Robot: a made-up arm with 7 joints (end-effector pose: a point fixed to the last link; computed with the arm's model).
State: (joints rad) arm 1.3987 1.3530 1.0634 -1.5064 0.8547 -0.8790 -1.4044
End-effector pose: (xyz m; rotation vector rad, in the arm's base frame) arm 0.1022 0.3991 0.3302 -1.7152 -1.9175 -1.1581
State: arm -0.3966 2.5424 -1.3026 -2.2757 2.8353 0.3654 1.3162
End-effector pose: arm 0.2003 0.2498 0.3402 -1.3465 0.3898 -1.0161
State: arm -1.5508 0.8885 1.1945 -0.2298 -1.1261 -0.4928 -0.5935
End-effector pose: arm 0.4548 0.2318 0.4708 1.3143 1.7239 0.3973
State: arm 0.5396 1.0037 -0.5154 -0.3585 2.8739 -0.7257 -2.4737
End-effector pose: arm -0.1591 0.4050 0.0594 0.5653 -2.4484 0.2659
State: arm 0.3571 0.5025 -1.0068 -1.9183 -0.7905 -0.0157 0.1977
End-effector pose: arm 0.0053 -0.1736 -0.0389 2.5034 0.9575 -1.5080
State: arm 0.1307 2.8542 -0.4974 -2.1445 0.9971 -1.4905 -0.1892
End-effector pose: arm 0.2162 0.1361 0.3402 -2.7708 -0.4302 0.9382
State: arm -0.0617 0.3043 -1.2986 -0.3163 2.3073 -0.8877 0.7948
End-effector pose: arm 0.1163 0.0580 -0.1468 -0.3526 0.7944 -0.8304
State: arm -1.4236 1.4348 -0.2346 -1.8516 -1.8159 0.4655 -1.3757
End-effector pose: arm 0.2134 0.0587 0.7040 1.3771 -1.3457 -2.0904
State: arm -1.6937 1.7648 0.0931 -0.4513 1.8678 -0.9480 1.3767
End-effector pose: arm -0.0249 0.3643 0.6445 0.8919 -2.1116 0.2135
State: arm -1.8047 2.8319 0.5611 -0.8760 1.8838 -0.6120 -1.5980
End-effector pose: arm -0.4798 0.0572 0.4960 -0.1777 -0.0562 1.7017
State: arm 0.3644 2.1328 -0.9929 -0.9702 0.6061 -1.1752 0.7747
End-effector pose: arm 0.0382 0.4227 0.3145 1.4825 2.1406 -1.7562
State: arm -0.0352 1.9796 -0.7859 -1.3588 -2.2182 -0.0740 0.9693
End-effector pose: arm 0.2022 0.4365 0.3356 -0.9654 -0.8165 -0.4504
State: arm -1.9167 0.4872 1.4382 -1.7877 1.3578 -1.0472 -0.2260
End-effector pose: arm 0.1012 0.2726 0.5486 -0.4346 -1.6385 0.6406
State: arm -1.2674 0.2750 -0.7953 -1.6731 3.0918 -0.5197 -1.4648
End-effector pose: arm 0.3215 -0.2940 0.4470 1.3242 0.0849 -2.1242
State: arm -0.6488 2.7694 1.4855 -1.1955 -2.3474 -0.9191 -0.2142
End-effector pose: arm -0.3324 -0.0904 0.7435 1.0078 -1.4547 -1.6071
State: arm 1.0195 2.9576 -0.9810 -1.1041 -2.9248 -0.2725 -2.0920
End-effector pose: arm 0.2831 0.3345 0.4587 -0.3474 -2.0582 -0.3959
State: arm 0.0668 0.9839 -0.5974 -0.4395 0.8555 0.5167 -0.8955
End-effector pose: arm 0.0699 0.3275 -0.0222 -0.1827 -2.0997 1.1827
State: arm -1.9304 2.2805 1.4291 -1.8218 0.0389 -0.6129 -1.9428
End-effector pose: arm -0.3984 0.0658 0.3133 -2.2673 0.1504 1.3178
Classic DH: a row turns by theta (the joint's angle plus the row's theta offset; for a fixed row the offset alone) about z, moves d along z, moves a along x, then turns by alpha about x. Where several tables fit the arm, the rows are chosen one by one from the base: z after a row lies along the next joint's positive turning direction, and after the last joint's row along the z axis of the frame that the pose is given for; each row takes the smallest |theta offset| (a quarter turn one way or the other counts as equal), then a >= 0, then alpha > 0; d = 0 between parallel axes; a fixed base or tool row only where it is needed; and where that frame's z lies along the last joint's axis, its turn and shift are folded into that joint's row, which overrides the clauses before.
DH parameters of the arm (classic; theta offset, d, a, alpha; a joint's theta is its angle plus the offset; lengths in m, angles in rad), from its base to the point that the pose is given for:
base (fixed): 0 0.3617 -0.0153 -1.2217
joint 1: 1.5708 -0.0332 0.021 1.5708
joint 2: 1.2217 0.002 0.0165 -1.5708
joint 3: -1.5708 -0.2373 0.0539 -1.5708
joint 4: 0 0.0055 -0.0554 1.5708
joint 5: 0 -0.2745 0.0169 -1.5708
joint 6: 0 -0.0416 0.0097 1.5708
joint 7: 0 0.001 -0.0046 1.5708
tool (fixed): 3.1416 0.0282 0 0

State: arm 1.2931 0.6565 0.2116 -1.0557 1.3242 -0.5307 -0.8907
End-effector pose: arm -0.2780 0.2729 0.0551 0.0702 2.8770 -0.6252
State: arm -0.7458 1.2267 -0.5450 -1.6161 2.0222 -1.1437 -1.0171
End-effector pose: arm 0.4005 0.0567 0.3968 1.2359 0.7067 -0.1908
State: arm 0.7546 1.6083 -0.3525 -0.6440 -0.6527 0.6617 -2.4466
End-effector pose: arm -0.0546 0.4807 0.2462 0.2821 0.9277 -0.0535
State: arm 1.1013 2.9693 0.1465 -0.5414 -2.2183 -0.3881 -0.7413
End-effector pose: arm 0.4531 0.1186 0.5356 0.7433 1.1095 -0.5723
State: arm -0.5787 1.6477 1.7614 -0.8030 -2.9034 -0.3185 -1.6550
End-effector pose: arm -0.1117 0.4522 0.5344 0.5542 -0.8920 -0.1076
